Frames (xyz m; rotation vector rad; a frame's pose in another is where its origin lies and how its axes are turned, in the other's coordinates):
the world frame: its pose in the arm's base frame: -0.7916 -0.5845 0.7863 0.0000 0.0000 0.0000
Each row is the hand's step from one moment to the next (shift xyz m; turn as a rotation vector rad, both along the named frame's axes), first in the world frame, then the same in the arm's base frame.
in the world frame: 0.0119 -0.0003 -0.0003 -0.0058 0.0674 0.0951
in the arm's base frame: 0.0119 -0.0003 -0.0003 -0.0058 0.0674 0.0951
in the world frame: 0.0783 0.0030 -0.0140 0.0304 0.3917 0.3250
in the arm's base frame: 0.0783 0.0030 -0.0140 0.0304 0.3917 0.3250
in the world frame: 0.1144 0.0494 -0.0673 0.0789 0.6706 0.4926
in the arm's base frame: 0.1144 0.0494 -0.0673 0.0789 0.6706 0.4926
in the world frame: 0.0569 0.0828 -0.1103 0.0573 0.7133 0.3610
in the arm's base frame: 0.0569 0.0828 -0.1103 0.0573 0.7133 0.3610
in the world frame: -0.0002 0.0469 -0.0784 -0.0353 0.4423 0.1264
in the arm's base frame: -0.0002 0.0469 -0.0784 -0.0353 0.4423 0.1264
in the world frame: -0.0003 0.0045 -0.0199 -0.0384 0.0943 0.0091
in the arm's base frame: -0.0003 0.0045 -0.0199 -0.0384 0.0943 0.0091
